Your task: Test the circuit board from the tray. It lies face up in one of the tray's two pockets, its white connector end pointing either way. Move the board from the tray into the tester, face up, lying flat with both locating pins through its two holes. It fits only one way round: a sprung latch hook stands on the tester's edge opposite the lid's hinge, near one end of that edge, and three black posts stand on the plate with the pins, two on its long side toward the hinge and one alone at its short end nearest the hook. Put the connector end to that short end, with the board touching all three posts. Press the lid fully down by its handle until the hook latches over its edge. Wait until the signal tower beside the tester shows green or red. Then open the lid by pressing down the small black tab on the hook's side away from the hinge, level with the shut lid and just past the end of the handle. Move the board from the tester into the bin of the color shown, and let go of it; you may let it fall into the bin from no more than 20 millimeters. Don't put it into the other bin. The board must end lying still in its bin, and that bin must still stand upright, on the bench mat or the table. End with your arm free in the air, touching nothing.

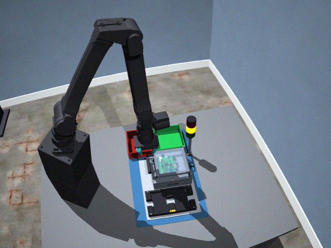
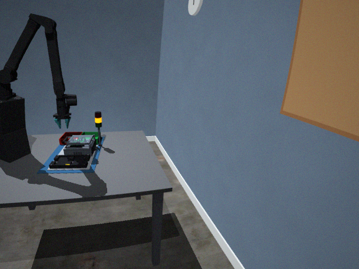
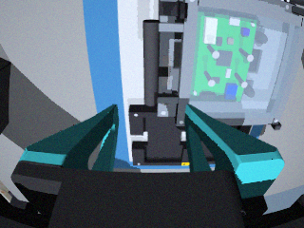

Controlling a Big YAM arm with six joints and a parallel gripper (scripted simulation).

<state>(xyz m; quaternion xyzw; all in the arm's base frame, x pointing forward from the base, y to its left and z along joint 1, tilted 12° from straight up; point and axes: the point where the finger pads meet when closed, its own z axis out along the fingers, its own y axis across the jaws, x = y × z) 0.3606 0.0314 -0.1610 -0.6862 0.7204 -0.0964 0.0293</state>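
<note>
The black latch hook is 90 mm below my hand, 60 mm to the left of it and 20 mm ahead of it. From my hand the other things lie so: red bin (200 mm to the left, 160 mm below, 10 mm behind); green circuit board (110 mm below, 80 mm ahead); clear lid (90 mm below, 90 mm ahead).
</note>
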